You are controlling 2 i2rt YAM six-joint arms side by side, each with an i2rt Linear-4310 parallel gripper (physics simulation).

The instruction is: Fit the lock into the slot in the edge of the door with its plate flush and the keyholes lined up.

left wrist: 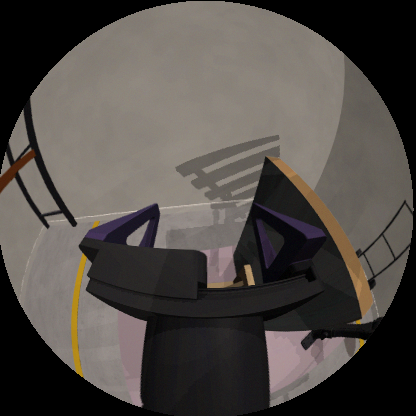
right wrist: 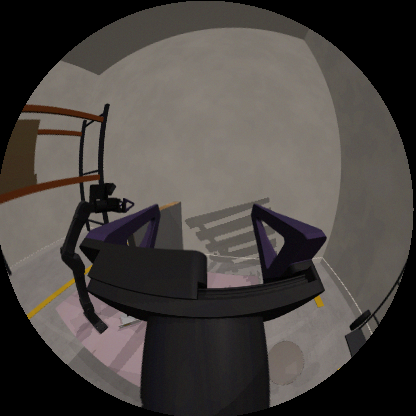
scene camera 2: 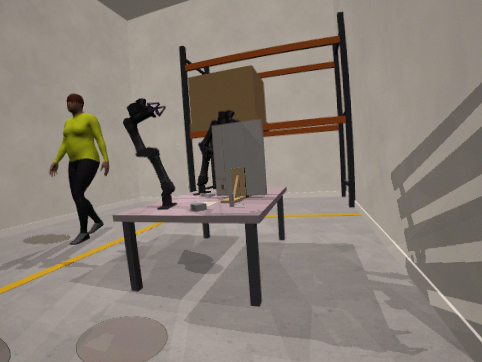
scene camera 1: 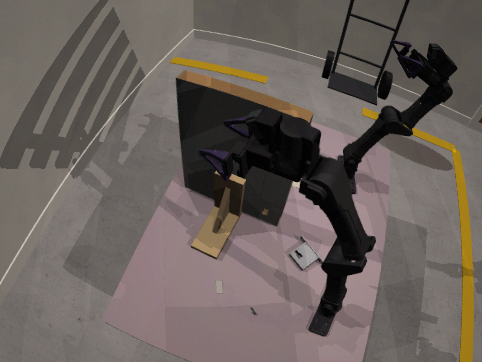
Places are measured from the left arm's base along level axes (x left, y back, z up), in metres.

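Pixels of known places: left gripper, between the fingertips: (left wrist: 204,208) (right wrist: 128,203) (scene camera 1: 212,136); right gripper, between the fingertips: (right wrist: 205,208) (scene camera 2: 162,105) (scene camera 1: 394,48); left arm's base, origin of its link: (right wrist: 94,319) (scene camera 1: 327,309); right arm's base, origin of its link: (left wrist: 314,333) (scene camera 2: 167,206).
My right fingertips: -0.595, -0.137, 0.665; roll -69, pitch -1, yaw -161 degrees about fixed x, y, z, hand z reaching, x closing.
Ahead of a thing's pixels: the offset from my right fingertips to its top centre, as dx, dy, dz. "spot": to the spot under its first point. Level surfaces: height alone.
The lock {+0.438, -0.023, -0.639} (scene camera 1: 304,255), a pale metal case with a dark keyhole and narrow plate, lies flat on the pink table beside the left arm's base. The door (scene camera 1: 200,120) (scene camera 2: 247,155) (left wrist: 287,195) (right wrist: 172,225) stands upright, with a small tan opening {spot: +0.367, -0.218, -0.600} (scene camera 1: 265,212) low in its dark face. The edge slot does not show clearly. My left gripper (scene camera 1: 213,135) (left wrist: 204,208) is open and empty, high in front of the door's dark face, above the wooden bracket. My right gripper (scene camera 1: 395,49) (scene camera 2: 159,108) (right wrist: 205,208) is open and empty, raised high away from the door.
A wooden bracket (scene camera 1: 216,242) (scene camera 2: 240,180) stands against the door. A small pale plate {+0.675, -0.241, -0.663} (scene camera 1: 219,287) and a small dark piece {+0.703, -0.100, -0.655} (scene camera 1: 253,311) lie on the table {dz -0.665} (scene camera 1: 150,300). A grey block {-0.087, -0.277, -0.629} (scene camera 2: 198,206) lies near the right arm's base. A hand truck (scene camera 1: 354,90) and a person (scene camera 2: 82,135) are beyond.
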